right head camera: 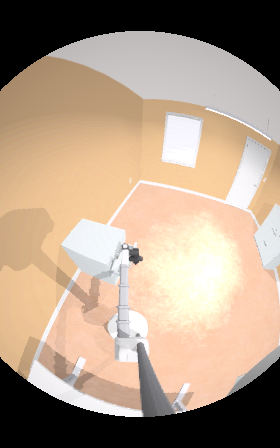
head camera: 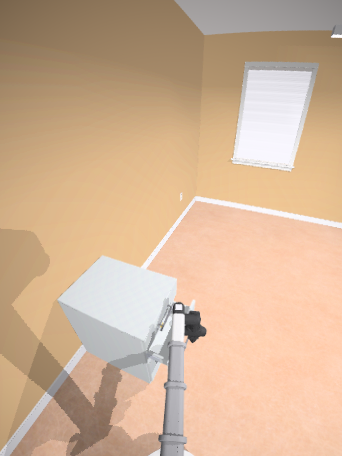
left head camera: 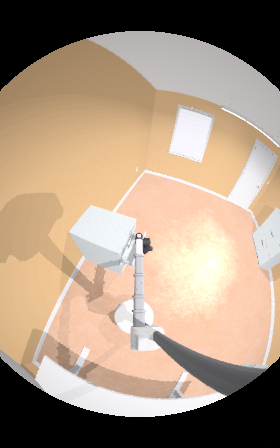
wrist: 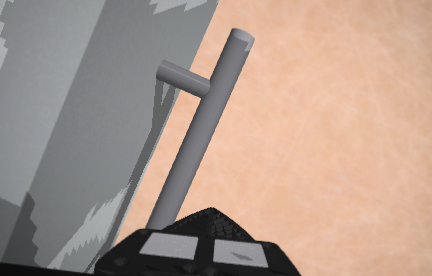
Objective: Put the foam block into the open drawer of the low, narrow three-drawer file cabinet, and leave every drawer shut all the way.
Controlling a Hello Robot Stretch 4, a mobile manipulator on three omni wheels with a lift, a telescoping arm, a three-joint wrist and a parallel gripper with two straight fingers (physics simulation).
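Places are measured from the robot's base along level axes (x ahead, y left, z up), in centimetres.
Pixels of known places: gripper, fingertip midpoint: [right head camera: 135,263] [head camera: 192,341] [left head camera: 144,253] [wrist: 210,227].
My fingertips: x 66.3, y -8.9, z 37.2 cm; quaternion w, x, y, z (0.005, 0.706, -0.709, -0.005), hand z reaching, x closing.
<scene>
Ahead of a thing's pixels: the offset from my fingertips to its top centre. "spot": to the spot under its first point.
The low, narrow file cabinet @[spot: dz +24.6, dx +6.6, dy +42.1 cm] [head camera: 117,302] [left head camera: 102,225] [right head camera: 95,240] stands against the left wall. One drawer front @[spot: dz +5.0, dx -12.0, dy +19.4 cm] [head camera: 156,356] appears to stand a little out from the cabinet; the arm hides much of it, so the exact gap cannot be told. The foam block does not show in any view. My gripper [head camera: 197,327] [left head camera: 147,245] [right head camera: 135,255] [wrist: 210,227] is shut and empty, just outside the cabinet's front. In the wrist view a grey bar handle @[spot: dz +3.9, dx +5.8, dy +0.7 cm] [wrist: 202,132] runs beside the grey drawer front @[spot: dz +7.4, dx +6.7, dy +3.6 cm] [wrist: 107,100], its lower end hidden behind the fingertips; contact cannot be told.
My telescoping arm [head camera: 175,395] [left head camera: 139,285] [right head camera: 123,300] reaches across the cabinet's front side. Another cabinet [left head camera: 268,242] [right head camera: 270,240] stands at the right wall. A white piece of furniture [left head camera: 70,382] is behind my base. A door [left head camera: 253,172] [right head camera: 248,172] is at the far right.
</scene>
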